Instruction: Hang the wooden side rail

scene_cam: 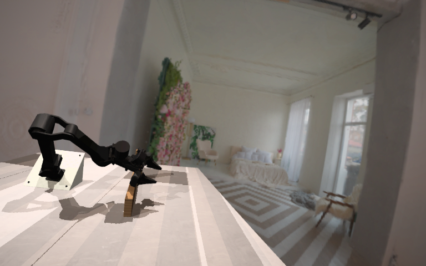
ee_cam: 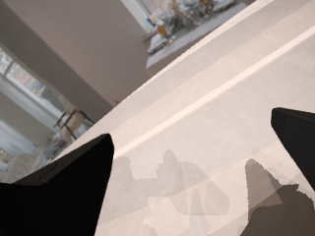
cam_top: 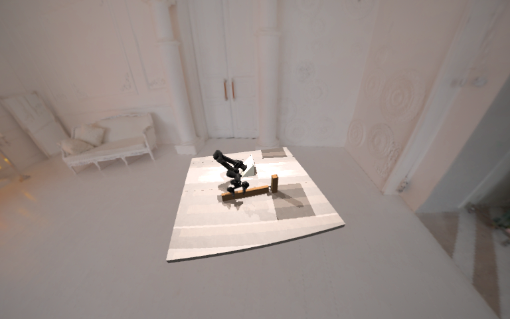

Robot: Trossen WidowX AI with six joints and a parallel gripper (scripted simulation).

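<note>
The wooden headboard post lies 15 cm behind my gripper tip, 32 cm to the left of it and 4 cm below it.
</note>
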